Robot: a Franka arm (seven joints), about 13 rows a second.
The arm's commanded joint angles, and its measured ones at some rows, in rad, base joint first. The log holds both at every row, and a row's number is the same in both.
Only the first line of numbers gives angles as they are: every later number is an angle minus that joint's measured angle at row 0.
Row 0, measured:
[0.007, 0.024, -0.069, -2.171, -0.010, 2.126, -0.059]
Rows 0 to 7, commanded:
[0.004, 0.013, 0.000, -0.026, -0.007, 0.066, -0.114]
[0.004, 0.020, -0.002, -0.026, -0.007, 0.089, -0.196]
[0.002, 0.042, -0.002, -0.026, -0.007, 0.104, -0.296]
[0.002, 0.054, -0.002, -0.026, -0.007, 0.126, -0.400]
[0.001, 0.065, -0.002, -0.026, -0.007, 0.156, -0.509]
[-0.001, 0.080, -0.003, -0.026, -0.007, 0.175, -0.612]
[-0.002, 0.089, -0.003, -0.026, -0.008, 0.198, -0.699]
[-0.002, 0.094, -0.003, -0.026, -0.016, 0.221, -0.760]
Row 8, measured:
[-0.001, 0.083, -0.001, -0.024, -0.002, 0.178, -0.627]
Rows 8 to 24, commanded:
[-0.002, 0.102, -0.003, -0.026, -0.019, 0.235, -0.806]
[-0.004, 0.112, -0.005, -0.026, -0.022, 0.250, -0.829]
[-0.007, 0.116, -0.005, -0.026, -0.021, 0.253, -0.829]
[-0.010, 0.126, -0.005, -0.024, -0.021, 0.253, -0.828]
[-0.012, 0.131, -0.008, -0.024, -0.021, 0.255, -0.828]
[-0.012, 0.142, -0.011, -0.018, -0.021, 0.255, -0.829]
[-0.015, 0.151, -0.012, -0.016, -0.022, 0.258, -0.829]
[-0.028, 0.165, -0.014, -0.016, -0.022, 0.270, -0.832]
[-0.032, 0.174, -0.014, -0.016, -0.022, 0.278, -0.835]
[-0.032, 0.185, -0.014, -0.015, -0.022, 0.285, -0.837]
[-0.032, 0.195, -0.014, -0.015, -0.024, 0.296, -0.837]
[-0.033, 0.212, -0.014, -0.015, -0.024, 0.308, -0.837]
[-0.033, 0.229, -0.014, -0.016, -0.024, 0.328, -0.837]
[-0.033, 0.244, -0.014, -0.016, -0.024, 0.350, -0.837]
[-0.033, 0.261, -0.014, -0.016, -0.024, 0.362, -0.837]
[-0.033, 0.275, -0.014, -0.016, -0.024, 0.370, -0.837]
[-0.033, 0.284, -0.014, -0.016, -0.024, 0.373, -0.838]
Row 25, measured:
[-0.028, 0.259, -0.015, -0.024, -0.013, 0.352, -0.822]
